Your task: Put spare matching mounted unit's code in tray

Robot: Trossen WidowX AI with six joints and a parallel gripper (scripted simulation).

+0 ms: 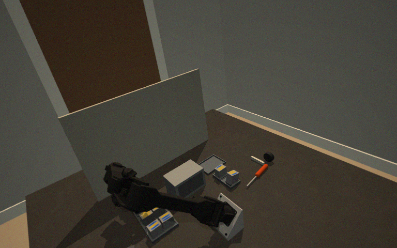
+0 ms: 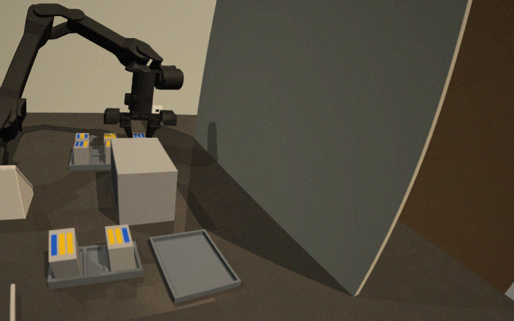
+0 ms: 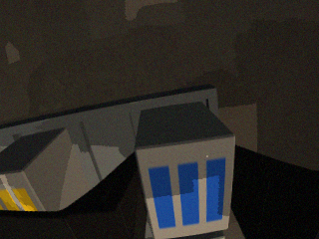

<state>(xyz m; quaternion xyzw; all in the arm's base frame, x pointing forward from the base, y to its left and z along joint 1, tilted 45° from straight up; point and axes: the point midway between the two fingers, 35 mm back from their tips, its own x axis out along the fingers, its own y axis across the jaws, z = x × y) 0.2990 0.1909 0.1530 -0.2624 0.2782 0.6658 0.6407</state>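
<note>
The grey tray is 40 mm ahead of my gripper tip, 420 mm to the right of it and 10 mm below it. The rest, counted from my gripper tip: tall grey panel (230 mm ahead, 210 mm to the right, 210 mm above); then grey spare (20 mm above); then mounted unit (20 mm behind, 220 mm to the right, 30 mm above).
</note>
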